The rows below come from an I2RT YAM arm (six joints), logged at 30 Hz.
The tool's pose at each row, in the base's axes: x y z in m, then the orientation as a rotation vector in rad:
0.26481 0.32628 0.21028 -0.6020 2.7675 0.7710
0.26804 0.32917 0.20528 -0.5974 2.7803 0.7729
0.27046 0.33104 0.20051 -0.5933 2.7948 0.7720
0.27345 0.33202 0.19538 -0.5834 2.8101 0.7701
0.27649 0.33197 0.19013 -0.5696 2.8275 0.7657
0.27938 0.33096 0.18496 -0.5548 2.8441 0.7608
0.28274 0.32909 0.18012 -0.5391 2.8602 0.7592
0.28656 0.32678 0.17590 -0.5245 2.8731 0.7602
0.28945 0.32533 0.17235 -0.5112 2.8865 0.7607
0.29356 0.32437 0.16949 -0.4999 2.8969 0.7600
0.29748 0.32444 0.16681 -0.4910 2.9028 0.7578
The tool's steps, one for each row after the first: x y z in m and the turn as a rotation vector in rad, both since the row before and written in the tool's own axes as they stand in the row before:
-0.00234 -0.00139 0.00603 -0.0008 0.0100 0.0077
-0.00142 -0.00173 0.00521 0.0010 0.0115 0.0076
-0.00161 -0.00281 0.00507 0.0022 0.0101 0.0111
-0.00138 -0.00367 0.00463 0.0042 0.0105 0.0138
-0.00105 -0.00430 0.00406 0.0046 0.0095 0.0140
-0.00139 -0.00499 0.00337 0.0023 0.0092 0.0147
-0.00192 -0.00521 0.00263 0.0005 0.0071 0.0131
-0.00153 -0.00384 0.00244 0.0007 0.0080 0.0124
-0.00302 -0.00353 0.00210 0.0013 0.0058 0.0101
-0.00322 -0.00250 0.00244 0.0021 0.0023 0.0070

